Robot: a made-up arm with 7 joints.
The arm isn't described. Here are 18 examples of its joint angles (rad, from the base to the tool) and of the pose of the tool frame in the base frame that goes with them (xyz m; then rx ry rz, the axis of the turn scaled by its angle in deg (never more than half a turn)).
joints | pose
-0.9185 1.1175 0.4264 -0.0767 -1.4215 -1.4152 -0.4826 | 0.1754 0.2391 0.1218 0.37 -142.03 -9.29
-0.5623 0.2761 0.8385 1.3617 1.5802 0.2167 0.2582 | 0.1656 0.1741 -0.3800 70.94 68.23 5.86
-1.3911 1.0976 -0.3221 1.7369 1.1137 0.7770 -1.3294 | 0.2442 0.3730 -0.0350 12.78 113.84 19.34
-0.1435 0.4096 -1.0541 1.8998 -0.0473 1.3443 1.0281 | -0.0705 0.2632 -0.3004 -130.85 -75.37 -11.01
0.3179 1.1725 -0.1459 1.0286 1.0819 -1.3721 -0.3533 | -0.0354 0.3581 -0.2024 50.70 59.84 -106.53
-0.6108 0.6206 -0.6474 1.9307 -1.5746 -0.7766 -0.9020 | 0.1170 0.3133 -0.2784 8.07 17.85 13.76
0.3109 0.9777 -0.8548 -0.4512 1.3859 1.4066 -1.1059 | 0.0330 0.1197 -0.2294 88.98 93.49 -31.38
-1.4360 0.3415 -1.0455 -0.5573 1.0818 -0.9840 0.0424 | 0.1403 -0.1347 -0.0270 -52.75 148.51 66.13
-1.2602 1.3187 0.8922 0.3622 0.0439 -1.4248 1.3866 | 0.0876 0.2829 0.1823 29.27 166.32 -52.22
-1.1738 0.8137 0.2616 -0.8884 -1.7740 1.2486 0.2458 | 0.1519 0.0428 0.0824 20.94 -11.97 -63.74
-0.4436 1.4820 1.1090 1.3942 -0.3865 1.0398 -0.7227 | 0.0712 0.4409 -0.0359 -51.14 23.03 31.63
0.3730 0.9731 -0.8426 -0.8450 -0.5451 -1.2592 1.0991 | 0.0224 0.0577 -0.1326 -58.39 -6.24 21.67
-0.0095 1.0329 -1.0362 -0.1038 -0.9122 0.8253 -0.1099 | 0.0208 0.1320 -0.3008 10.22 105.92 -44.44
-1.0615 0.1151 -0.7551 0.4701 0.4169 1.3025 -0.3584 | 0.3288 -0.0906 -0.1723 63.50 49.90 -18.50
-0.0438 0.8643 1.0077 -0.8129 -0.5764 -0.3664 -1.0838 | 0.0916 0.1780 0.0510 77.31 -47.64 -47.80
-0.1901 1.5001 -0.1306 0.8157 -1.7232 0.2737 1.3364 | 0.1682 0.4021 -0.0635 4.88 32.18 117.90
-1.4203 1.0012 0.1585 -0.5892 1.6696 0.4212 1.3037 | 0.1347 0.0924 0.1884 -19.20 100.39 -104.42
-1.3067 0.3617 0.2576 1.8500 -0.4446 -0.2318 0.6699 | 0.3592 0.1065 -0.2303 -10.01 34.16 57.68
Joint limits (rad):
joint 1: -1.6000..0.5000
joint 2: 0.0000..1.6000
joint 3: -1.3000..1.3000
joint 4: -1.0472..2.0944
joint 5: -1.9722..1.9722
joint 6: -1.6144..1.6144
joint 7: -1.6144..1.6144
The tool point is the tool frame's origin. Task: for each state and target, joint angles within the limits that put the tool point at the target. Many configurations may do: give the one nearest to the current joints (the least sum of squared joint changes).
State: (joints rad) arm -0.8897 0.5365 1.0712 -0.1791 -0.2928 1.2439 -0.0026
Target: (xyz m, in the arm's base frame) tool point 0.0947 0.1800 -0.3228
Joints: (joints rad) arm -0.2426 0.0000 1.0981 0.2324 -0.2640 1.4014 -0.0026
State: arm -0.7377 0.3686 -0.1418 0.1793 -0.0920 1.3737 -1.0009
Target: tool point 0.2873 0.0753 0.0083
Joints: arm -0.9641 0.5596 0.0241 -0.4469 -0.0664 1.3636 -1.0009
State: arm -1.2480 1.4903 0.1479 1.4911 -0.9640 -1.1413 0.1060
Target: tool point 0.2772 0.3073 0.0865
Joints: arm -1.3959 1.1113 -0.0011 1.1443 -0.8680 -1.3125 0.1060
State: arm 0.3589 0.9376 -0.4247 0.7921 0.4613 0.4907 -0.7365
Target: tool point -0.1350 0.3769 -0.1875
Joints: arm 0.5000 1.0414 -0.4951 1.0134 0.4228 1.0714 -0.7365
